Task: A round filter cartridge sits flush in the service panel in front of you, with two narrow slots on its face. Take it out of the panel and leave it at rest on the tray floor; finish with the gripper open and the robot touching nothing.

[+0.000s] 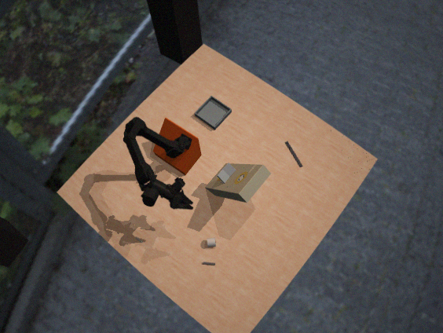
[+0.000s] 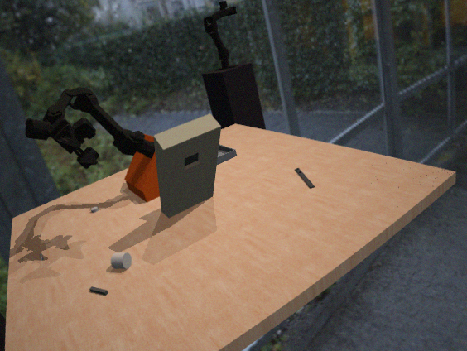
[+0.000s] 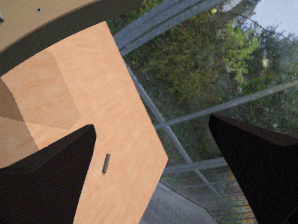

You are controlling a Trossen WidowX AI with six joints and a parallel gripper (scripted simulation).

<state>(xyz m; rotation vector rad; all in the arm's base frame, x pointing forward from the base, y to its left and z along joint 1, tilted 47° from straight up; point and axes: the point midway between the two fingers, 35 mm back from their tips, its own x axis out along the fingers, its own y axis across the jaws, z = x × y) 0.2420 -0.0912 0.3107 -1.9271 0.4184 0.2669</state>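
The round filter cartridge lies 10 cm ahead of my gripper tip, 25 cm to the left of it and 8 cm below it. From my gripper tip the other things lie so: grey tray: 31 cm behind, 57 cm to the left, 30 cm below; then beige service panel: 6 cm ahead, 25 cm to the left, 15 cm below.
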